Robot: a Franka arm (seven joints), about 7 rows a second.
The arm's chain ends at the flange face. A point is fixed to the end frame.
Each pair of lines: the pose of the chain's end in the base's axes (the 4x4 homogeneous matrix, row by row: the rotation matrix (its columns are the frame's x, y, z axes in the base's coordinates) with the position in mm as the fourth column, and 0 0 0 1 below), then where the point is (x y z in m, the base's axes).
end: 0.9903 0.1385 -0.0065 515.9; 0.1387 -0.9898 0.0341 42.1; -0.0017 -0.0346 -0.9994 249.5; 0 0 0 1
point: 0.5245 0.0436 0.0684
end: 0.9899 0.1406 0.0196 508.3; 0.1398 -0.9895 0.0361 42.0; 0.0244 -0.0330 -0.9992 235.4; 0 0 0 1
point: 0.5216 0.0439 0.0546
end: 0.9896 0.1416 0.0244 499.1; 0.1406 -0.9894 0.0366 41.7; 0.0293 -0.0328 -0.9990 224.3; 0 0 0 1
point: 0.5133 0.0437 0.0435
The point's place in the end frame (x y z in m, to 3 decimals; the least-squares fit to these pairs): 0.009 0.006 0.181
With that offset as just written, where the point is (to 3 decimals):
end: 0.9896 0.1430 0.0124 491.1; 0.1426 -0.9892 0.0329 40.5; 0.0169 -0.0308 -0.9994 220.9; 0 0 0 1
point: 0.503 0.042 0.040
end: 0.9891 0.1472 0.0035 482.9; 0.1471 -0.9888 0.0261 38.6; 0.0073 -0.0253 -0.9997 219.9; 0 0 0 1
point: 0.493 0.039 0.039
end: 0.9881 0.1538 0.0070 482.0; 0.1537 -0.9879 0.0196 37.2; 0.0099 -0.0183 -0.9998 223.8; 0 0 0 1
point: 0.493 0.036 0.043
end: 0.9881 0.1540 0.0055 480.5; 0.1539 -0.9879 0.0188 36.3; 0.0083 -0.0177 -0.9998 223.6; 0 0 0 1
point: 0.491 0.035 0.043
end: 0.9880 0.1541 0.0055 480.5; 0.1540 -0.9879 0.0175 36.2; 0.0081 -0.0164 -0.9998 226.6; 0 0 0 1
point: 0.491 0.035 0.046
